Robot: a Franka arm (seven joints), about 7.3 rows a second.
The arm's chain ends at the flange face. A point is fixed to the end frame.
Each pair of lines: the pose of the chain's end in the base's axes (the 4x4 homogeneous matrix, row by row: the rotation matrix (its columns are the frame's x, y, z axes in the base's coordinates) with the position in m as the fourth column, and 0 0 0 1 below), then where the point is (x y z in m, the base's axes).
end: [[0.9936 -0.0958 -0.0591 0.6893], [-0.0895 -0.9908 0.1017 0.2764], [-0.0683 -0.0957 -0.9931 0.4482], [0 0 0 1]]
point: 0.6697 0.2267 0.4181
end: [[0.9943 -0.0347 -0.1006 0.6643], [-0.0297 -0.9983 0.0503 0.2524], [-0.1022 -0.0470 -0.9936 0.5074], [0 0 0 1]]
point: 0.6469 0.2002 0.4804
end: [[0.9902 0.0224 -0.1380 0.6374], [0.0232 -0.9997 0.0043 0.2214], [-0.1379 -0.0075 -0.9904 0.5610], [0 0 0 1]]
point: 0.6221 0.1672 0.5366
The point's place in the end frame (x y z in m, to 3 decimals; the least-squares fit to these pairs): -0.013 0.054 0.026
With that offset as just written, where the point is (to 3 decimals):
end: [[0.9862 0.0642 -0.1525 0.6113], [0.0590 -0.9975 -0.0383 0.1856], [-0.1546 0.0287 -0.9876 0.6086], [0 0 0 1]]
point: 0.598 0.130 0.586
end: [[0.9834 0.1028 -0.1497 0.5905], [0.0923 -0.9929 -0.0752 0.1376], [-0.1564 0.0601 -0.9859 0.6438], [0 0 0 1]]
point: 0.579 0.081 0.623
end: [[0.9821 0.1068 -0.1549 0.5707], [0.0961 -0.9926 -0.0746 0.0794], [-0.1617 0.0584 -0.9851 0.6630], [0 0 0 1]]
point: 0.560 0.023 0.643
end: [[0.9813 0.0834 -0.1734 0.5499], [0.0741 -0.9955 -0.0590 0.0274], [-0.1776 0.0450 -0.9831 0.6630], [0 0 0 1]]
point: 0.537 -0.029 0.642
